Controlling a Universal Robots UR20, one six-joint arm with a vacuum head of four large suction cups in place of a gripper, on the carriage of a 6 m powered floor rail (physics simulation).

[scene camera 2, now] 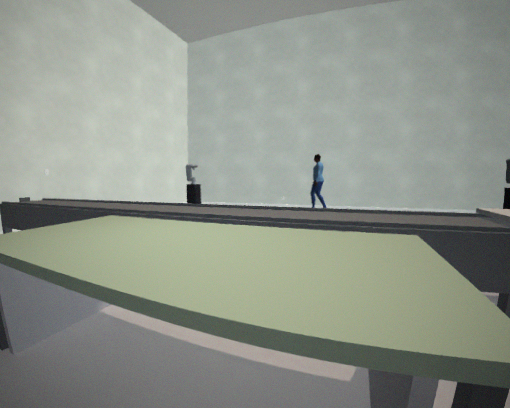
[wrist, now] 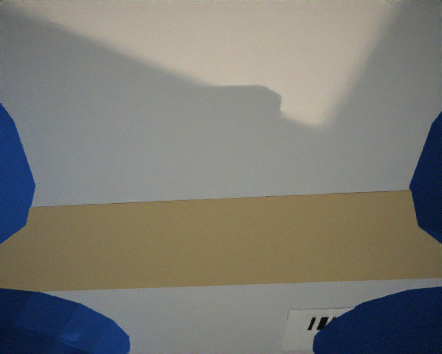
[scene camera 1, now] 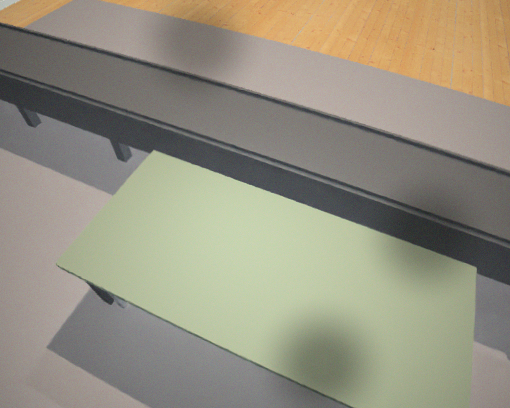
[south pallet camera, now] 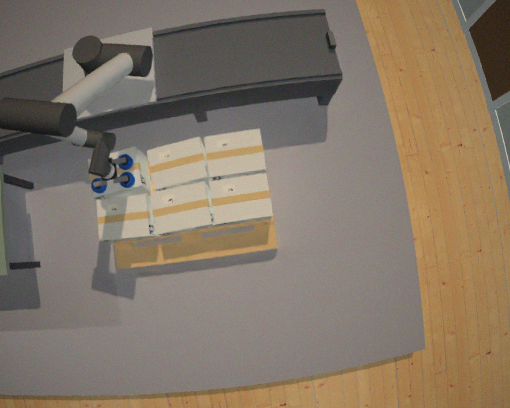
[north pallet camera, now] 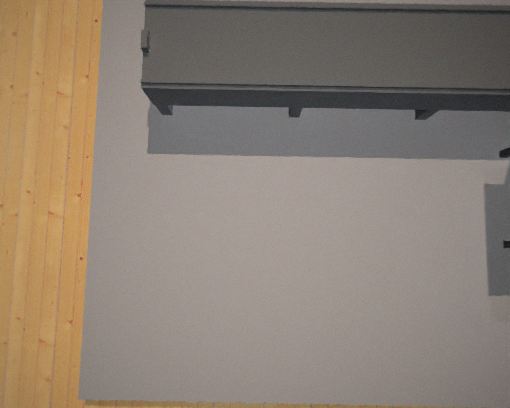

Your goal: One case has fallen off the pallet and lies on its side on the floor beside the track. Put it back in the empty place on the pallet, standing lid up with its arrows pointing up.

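Places are measured from the arm's base along level axes (x down, y ahead, z right), in metres.
Where they show: hand at its tool point: [wrist: 221, 231].
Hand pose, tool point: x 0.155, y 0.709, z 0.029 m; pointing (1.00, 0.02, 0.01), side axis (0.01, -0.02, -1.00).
Each offset is from my tool point to the centre of the thing. Level surfaces: height alone.
In the south pallet camera view my suction gripper [south pallet camera: 113, 173] [wrist: 221, 240] is shut on the white case @[dz -0.005, dx +0.123, dy -0.013 m] [south pallet camera: 137, 154] [wrist: 220, 150], its blue cups on the case's upper face. That face carries a tan tape band and, in the wrist view, a partly covered barcode label. The case hangs level over the back left place of the wooden pallet [south pallet camera: 120, 260], beside the back middle case @[dz -0.452, dx +0.126, dy +0.000 m] [south pallet camera: 175, 175] and overlapping the rear of the front left case @[dz -0.035, dx +0.126, dy +0.301 m] [south pallet camera: 125, 231] in this view. It looks raised above them; its underside and side arrows cannot be made out.
Several more taped cases stand on the pallet, such as the front right one @[dz -0.837, dx +0.126, dy +0.293 m] [south pallet camera: 242, 207]. The rail track [south pallet camera: 245, 55] [north pallet camera: 320, 50] [scene camera 1: 250, 110] [scene camera 2: 350, 216] runs behind, bearing the arm's white carriage [south pallet camera: 120, 92]. A green table @[dx -0.115 m] [scene camera 1: 260, 250] [scene camera 2: 250, 270] [south pallet camera: 2, 240] stands left of the pallet.
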